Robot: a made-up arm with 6 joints.
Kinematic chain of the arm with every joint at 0, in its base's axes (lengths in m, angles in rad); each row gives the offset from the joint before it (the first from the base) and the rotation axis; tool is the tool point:
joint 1: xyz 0 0 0.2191 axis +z
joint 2: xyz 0 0.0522 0 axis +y
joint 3: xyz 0 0 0.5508 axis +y
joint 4: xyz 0 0 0.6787 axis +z
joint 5: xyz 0 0 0 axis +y
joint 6: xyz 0 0 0.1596 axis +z
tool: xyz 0 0 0
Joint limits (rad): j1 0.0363..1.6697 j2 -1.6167..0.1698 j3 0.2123..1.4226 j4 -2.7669..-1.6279 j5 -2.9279..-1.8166 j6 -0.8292..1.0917
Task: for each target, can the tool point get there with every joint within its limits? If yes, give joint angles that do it. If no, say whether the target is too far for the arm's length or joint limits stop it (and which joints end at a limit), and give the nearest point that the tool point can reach.
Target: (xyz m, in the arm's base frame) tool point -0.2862 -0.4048 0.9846
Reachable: yes | joints 1.2093 -1.1446 1.1476 -1.8409 -2.6519 0.2538
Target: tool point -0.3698 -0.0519 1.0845
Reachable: yes | joints 0.4998 -0.9630 1.0311 -2.2560 -2.4425 0.3858
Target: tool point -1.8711 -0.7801 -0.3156
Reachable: no: too far | nearest point -1.1055 -0.4609 0.3085 | short by 1.038 m
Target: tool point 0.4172 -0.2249 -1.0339
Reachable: no: joint limits stop it (at a limit: joint 1, joint 2, joint 3, joint 4, joint 5) | nearest point 0.0196 -1.0687 0.2823 | short by 1.613 m
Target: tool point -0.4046 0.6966 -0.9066
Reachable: no: joint limits stop it (at a limit: joint 1, joint 2, joint 3, joint 4) | nearest point -1.0867 0.0928 0.2879 | short by 1.502 m
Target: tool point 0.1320 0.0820 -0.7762
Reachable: no: joint limits stop it (at a limit: joint 2, joint 3, joint 4) | nearest point 0.6080 0.3777 0.6113 | short by 1.496 m
